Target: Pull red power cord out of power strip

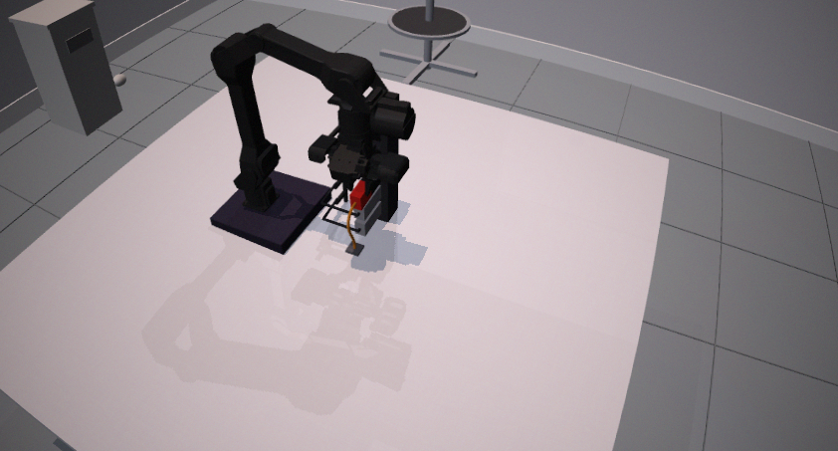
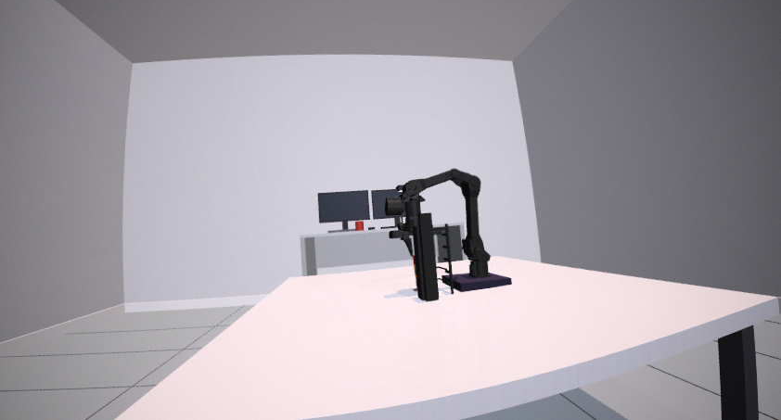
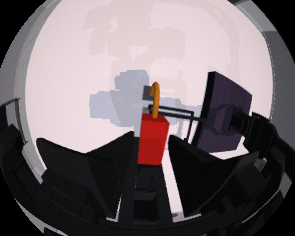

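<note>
The red plug is 10 mm behind my gripper tip and 30 mm to the left of it. The rest, counted from my gripper tip: grey foot: 30 mm to the right, 130 mm below.
</note>
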